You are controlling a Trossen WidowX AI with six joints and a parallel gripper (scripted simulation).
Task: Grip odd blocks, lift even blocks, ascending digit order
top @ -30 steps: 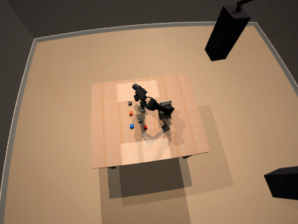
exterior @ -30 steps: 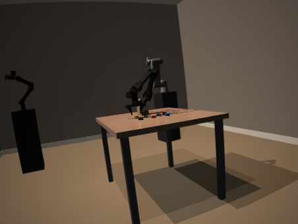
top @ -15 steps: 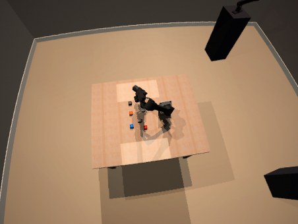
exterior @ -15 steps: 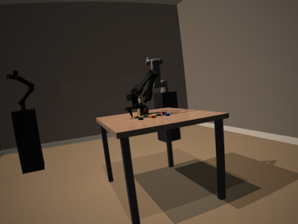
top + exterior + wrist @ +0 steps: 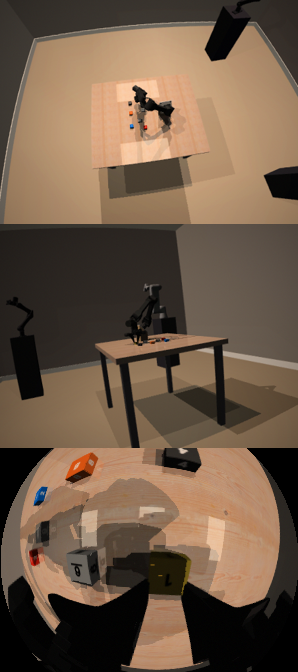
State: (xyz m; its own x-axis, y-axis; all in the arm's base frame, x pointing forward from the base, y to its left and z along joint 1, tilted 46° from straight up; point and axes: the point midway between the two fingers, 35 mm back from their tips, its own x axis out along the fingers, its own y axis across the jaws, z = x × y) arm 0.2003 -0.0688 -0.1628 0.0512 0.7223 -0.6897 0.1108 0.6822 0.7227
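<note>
Right now the yellow block is 10 mm ahead of my gripper tip. Round my gripper tip: orange block (140 mm ahead, 90 mm to the left); grey block (190 mm to the left, 80 mm ahead); black block (130 mm ahead, 20 mm to the right).
</note>
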